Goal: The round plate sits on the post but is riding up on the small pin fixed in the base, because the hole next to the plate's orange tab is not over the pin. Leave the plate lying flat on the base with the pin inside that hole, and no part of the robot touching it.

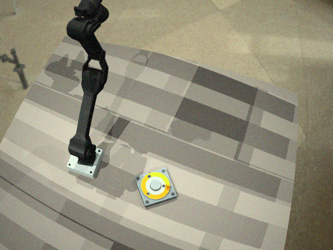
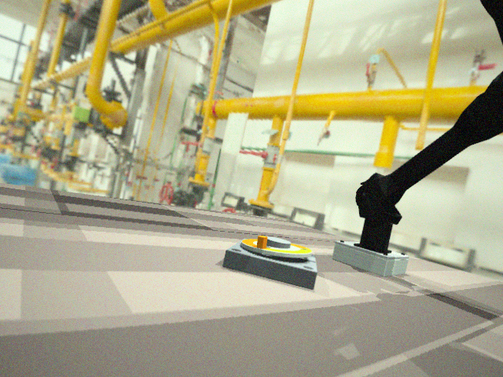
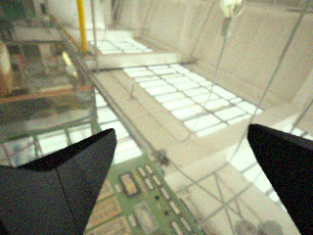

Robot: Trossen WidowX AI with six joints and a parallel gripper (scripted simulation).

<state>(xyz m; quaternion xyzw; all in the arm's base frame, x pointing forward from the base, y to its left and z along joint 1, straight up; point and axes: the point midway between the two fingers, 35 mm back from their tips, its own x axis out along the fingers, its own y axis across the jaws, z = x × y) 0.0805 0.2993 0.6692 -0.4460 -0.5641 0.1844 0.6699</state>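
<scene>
Now: the dark grey square base 19 cm ahead of my gripper tip, 39 cm to the right of it and 70 cm below it.
</scene>
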